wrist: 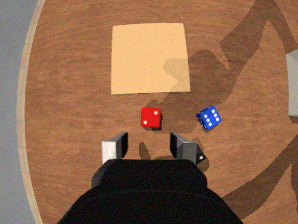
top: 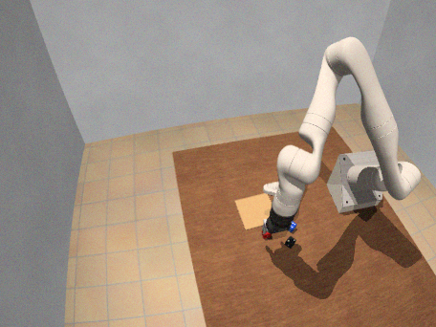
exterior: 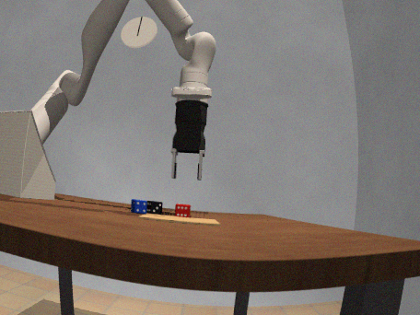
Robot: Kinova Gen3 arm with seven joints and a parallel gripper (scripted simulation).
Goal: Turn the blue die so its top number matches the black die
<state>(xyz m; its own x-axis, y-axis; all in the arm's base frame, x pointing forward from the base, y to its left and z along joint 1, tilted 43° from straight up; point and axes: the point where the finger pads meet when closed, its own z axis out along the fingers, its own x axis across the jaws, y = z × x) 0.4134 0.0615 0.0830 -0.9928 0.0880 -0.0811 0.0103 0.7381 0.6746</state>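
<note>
Now: hand 30 mm to the left of the red die and 90 mm above it. The rest, counted from my hand: black die (70 mm behind, 40 mm to the left, 90 mm below); then tan mat (140 mm to the right, 100 mm below); then blue die (100 mm behind, 30 mm to the right, 90 mm below).
</note>
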